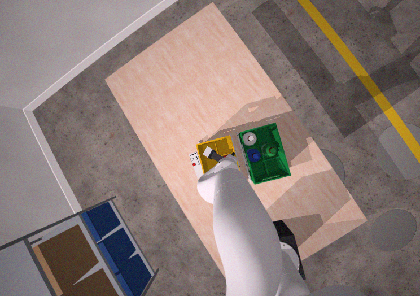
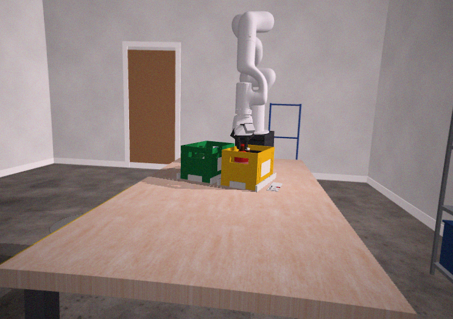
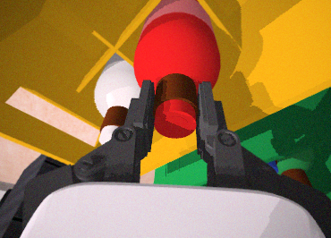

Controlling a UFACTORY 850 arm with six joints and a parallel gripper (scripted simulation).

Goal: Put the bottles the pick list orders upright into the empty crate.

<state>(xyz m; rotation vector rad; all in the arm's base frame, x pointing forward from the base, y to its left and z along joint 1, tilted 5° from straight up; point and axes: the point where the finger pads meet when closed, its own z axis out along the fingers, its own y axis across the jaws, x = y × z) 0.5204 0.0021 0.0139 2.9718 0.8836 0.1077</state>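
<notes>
The red-label bottle is 7 cm below my hand. Also, from my hand: blue-label bottle: 3 cm behind, 14 cm to the right, 10 cm below; yellow crate: 1 cm ahead, 4 cm to the left, 10 cm below; green crate: 4 cm behind, 19 cm to the right, 10 cm below.
</notes>
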